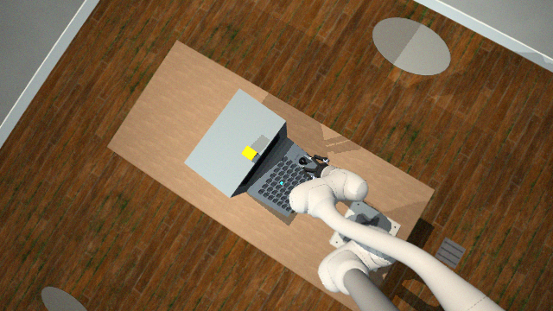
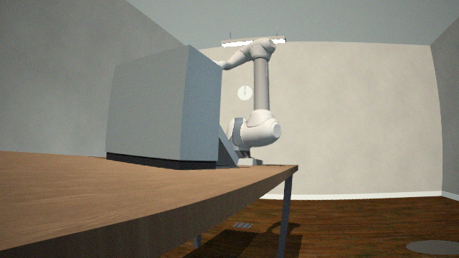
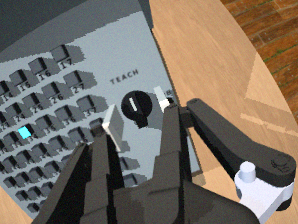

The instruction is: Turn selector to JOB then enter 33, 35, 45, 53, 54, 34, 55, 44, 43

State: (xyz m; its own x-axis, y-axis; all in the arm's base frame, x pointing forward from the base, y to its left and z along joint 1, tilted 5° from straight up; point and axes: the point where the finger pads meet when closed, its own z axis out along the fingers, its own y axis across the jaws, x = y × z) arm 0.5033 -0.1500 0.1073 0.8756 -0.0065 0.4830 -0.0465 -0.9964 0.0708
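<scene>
Now: hand 20 mm short of the selector knob and 20 mm above it. Round my hand: keypad (40 mm ahead, 110 mm to the left, 70 mm below).
</scene>
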